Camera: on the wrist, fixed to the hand. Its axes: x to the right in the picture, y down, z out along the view.
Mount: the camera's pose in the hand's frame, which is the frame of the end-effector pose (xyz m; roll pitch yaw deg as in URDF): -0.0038 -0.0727 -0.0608 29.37 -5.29 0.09
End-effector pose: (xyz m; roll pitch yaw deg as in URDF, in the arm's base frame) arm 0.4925 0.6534 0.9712 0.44 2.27 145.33
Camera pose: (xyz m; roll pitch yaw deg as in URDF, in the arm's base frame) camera 0.5387 0.7093 0.9100 29.81 -3.02 145.38
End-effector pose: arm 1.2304 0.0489 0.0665 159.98 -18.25 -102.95
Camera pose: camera 1.3203 0.0423 0.0959 -170.12 -13.30 -104.90
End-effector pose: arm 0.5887 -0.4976 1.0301 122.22 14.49 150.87
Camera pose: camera 0.5544 -0.5817 1.0029 150.30 17.18 146.14
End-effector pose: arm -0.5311 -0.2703 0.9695 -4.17 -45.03 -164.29
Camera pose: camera -0.5870 -0.2061 0.9277 24.66 -50.30 -163.55
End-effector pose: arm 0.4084 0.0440 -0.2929 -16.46 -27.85 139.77
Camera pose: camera 0.4537 0.1196 -0.3280 11.96 -32.88 141.66
